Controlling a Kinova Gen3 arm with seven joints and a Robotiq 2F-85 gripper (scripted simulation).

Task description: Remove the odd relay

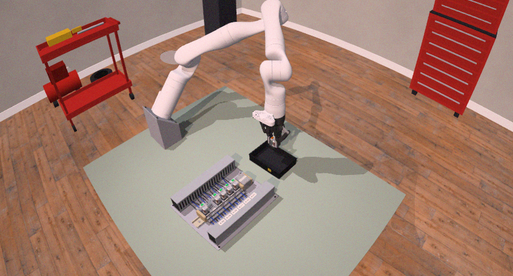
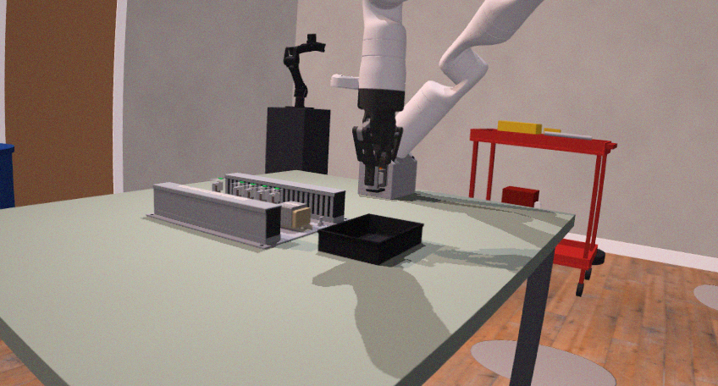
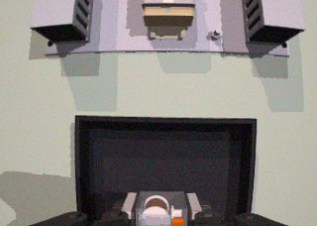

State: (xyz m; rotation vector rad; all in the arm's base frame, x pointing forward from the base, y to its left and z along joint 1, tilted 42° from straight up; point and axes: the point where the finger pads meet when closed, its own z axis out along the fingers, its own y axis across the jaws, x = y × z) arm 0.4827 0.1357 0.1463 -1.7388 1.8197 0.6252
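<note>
My hand is 100 mm above the black parts tray.
</note>
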